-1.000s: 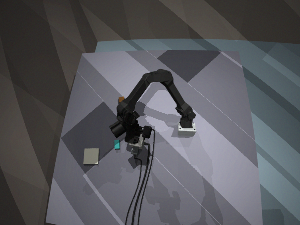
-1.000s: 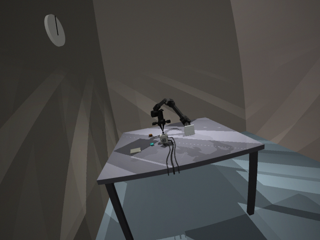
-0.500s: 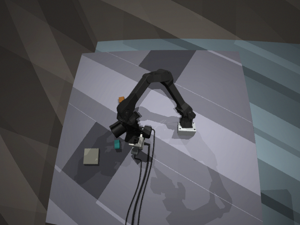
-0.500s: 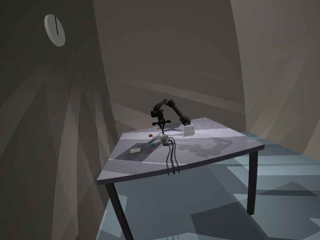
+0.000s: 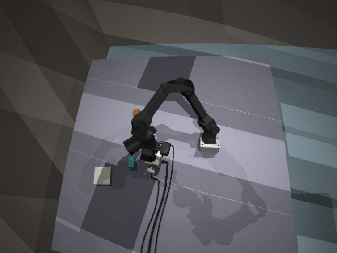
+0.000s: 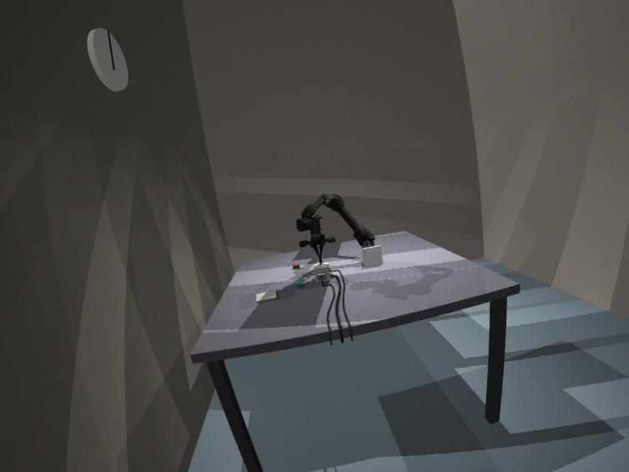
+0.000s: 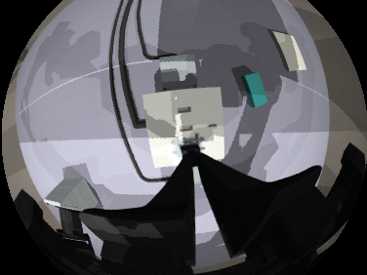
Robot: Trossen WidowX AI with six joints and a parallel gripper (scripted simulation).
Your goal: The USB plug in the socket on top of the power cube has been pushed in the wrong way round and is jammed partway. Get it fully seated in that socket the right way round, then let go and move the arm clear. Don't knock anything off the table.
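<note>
Right now my gripper tip is 4 cm above the grey socket. Also, from my gripper tip: brown block (28 cm to the right, 12 cm ahead, 10 cm below); then teal block (14 cm ahead, 11 cm below, 3 cm to the left); then dark USB plug (2 cm below).
</note>
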